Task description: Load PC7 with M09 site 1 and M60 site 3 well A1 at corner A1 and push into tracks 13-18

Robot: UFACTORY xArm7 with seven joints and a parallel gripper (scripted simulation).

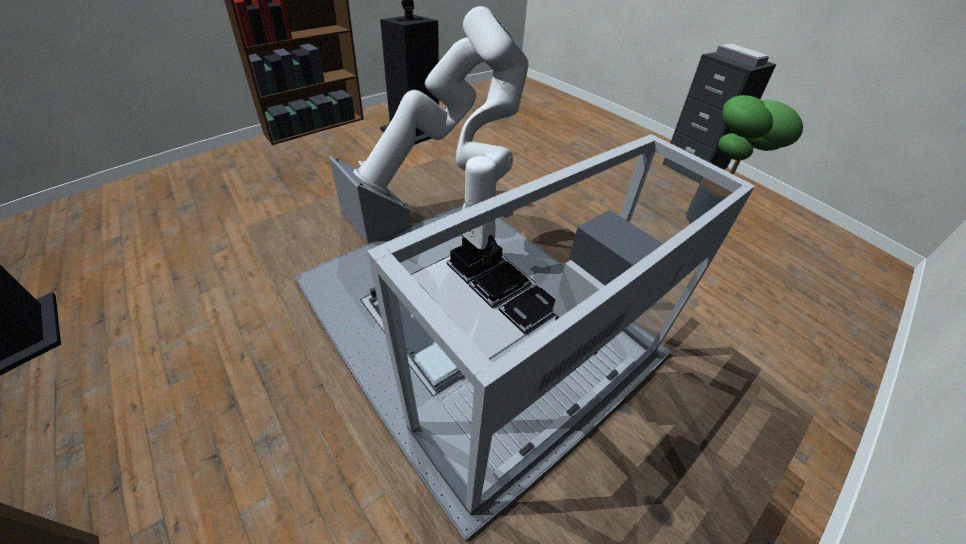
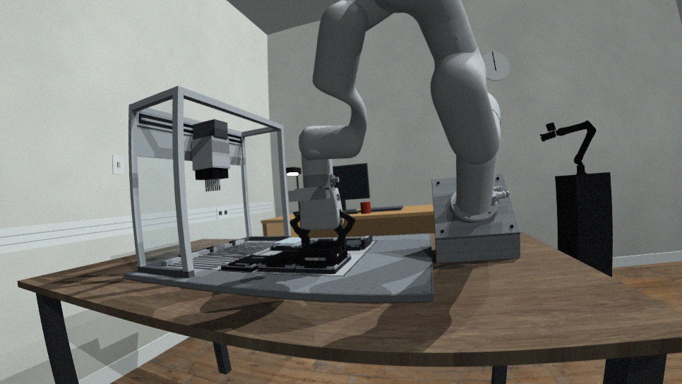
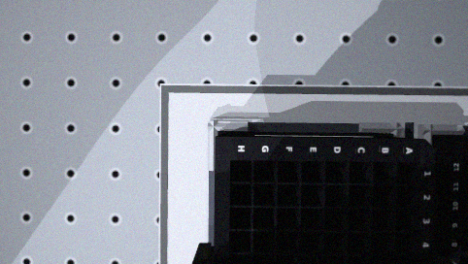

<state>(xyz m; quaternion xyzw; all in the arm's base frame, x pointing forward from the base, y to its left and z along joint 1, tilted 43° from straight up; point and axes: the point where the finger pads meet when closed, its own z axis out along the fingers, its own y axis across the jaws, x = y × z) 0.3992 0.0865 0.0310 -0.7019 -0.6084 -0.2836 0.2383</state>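
The deep-well block M09 is 1 cm below my hand. Round my hand: nest S1: 4 cm below; nest S3: 22 cm ahead, 4 cm below, 1 cm to the right; plate M06: 11 cm ahead, 2 cm below, 1 cm to the right.
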